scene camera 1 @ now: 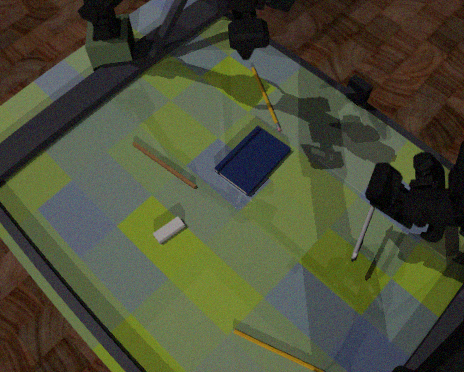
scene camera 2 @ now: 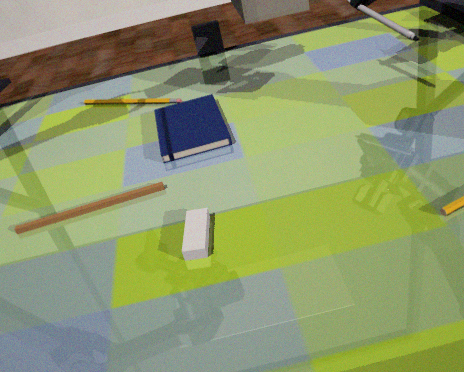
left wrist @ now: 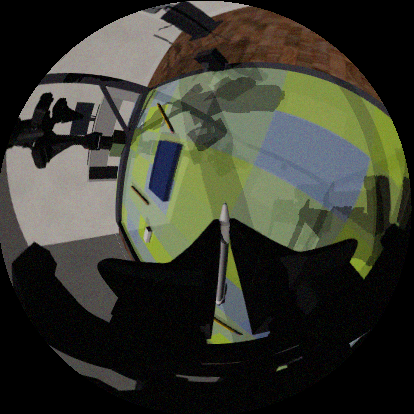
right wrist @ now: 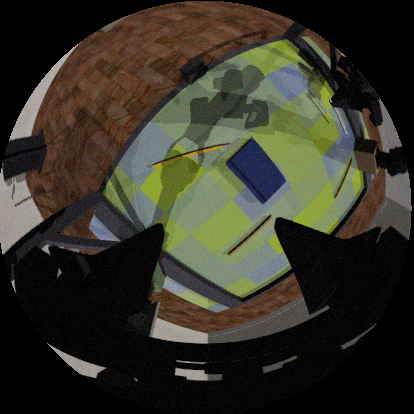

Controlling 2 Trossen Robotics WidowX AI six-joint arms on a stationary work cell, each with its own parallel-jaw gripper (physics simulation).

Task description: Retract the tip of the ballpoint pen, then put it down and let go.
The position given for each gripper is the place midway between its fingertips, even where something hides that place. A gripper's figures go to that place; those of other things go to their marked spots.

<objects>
The left gripper [scene camera 1: 372, 202]: 86 cm from the lens. The right gripper [scene camera 1: 243, 41]: 88 cm from the lens.
</objects>
